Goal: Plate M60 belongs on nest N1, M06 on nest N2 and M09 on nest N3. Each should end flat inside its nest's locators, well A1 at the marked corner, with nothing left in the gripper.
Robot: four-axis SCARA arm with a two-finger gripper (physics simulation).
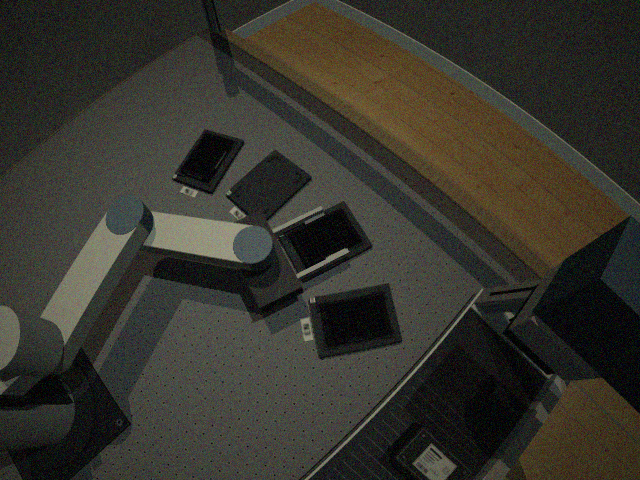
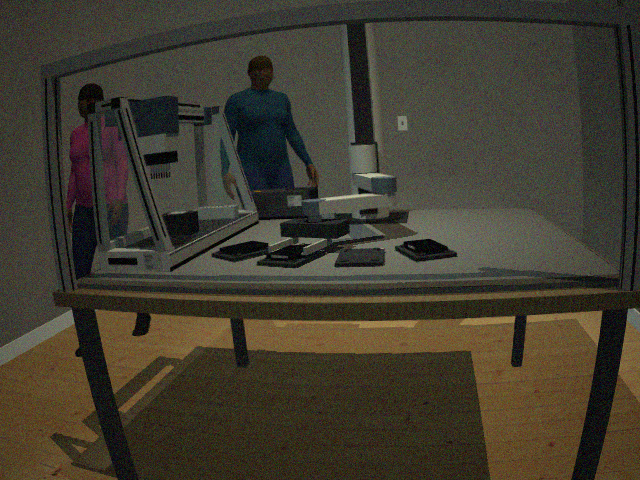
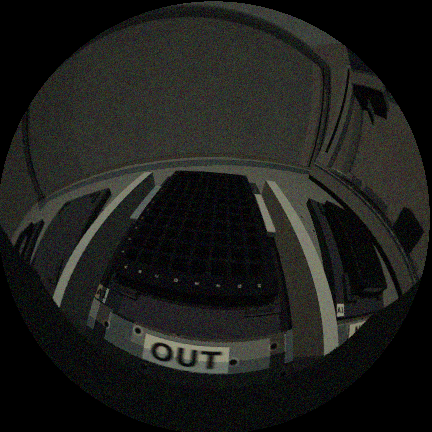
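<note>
My gripper (image 1: 326, 235) (image 2: 289, 250) (image 3: 206, 183) is shut on a dark well plate (image 1: 330, 232) (image 3: 200, 240), its pale fingers along both long sides. The plate is low at the nest marked OUT (image 1: 363, 238) (image 3: 200, 316) and looks level; whether it rests there I cannot tell. Its label is not visible. An A1 tag (image 3: 101, 291) marks the nest's near left corner. Another dark plate (image 1: 356, 316) (image 2: 242, 249) (image 3: 350, 245) lies in the nest on one side. On the other side is a nest without a plate (image 1: 268, 183) (image 2: 360, 256) (image 3: 70, 225), then one with a dark plate (image 1: 205, 156) (image 2: 425, 246).
White label cards (image 1: 306, 329) (image 3: 357, 327) lie beside the nests, too blurred to read. A framed machine (image 2: 165, 155) with a dark deck (image 1: 454, 382) stands beside the nests. A dark box with a white label (image 1: 434, 461) sits on the deck. Two people (image 2: 263, 129) (image 2: 82, 165) stand behind.
</note>
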